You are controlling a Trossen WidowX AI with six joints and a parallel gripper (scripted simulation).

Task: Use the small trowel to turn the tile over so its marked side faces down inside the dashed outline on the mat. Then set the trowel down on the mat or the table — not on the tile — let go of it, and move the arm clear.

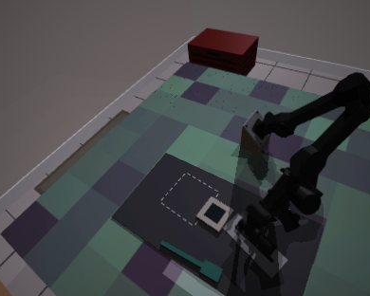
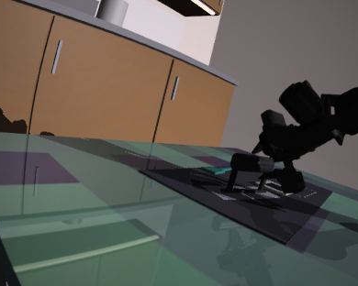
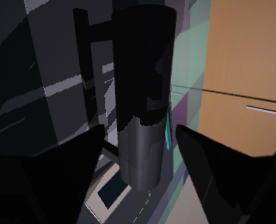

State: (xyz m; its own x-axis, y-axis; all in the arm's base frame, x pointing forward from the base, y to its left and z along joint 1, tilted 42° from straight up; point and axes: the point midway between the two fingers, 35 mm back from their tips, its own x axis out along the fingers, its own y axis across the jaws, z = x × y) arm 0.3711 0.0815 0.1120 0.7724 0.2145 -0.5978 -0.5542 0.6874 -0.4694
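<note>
My gripper tip is 3 cm past the tile, 13 cm to the left of it and 6 cm above it. The rest, counted from my gripper tip: dark mat (13 cm to the right, 8 cm below); then teal trowel (14 cm ahead, 11 cm to the right, 6 cm below).
</note>
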